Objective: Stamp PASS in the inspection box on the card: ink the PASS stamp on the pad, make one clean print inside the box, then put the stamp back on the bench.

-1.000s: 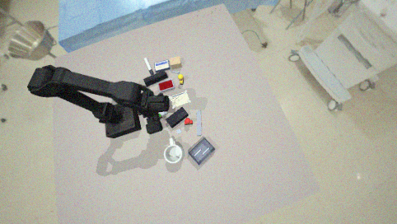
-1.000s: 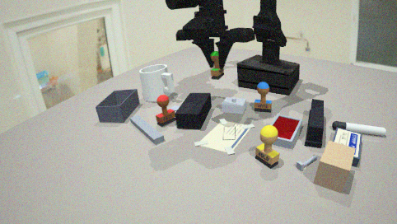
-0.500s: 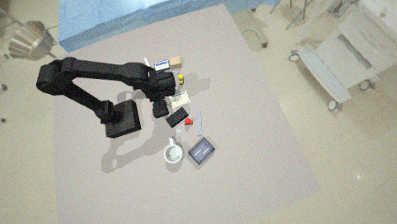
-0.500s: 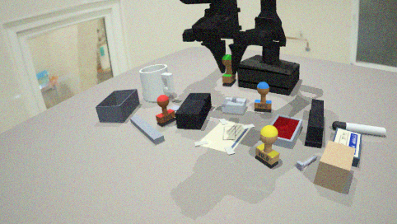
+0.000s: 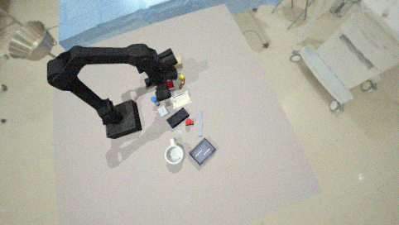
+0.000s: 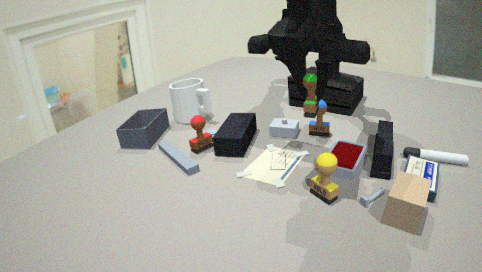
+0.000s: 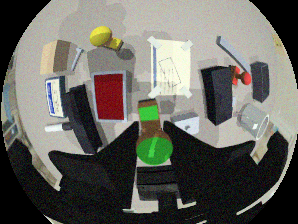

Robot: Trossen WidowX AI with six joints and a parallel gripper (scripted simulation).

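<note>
My gripper tip is now 10 mm short of the red ink pad, 60 mm to the right of it and 90 mm above it. Also, from my gripper tip: cream card 50 mm ahead, 50 mm to the right, 100 mm below; green-knobbed stamp right at my gripper tip; blue stamp 80 mm behind, 80 mm below.
</note>
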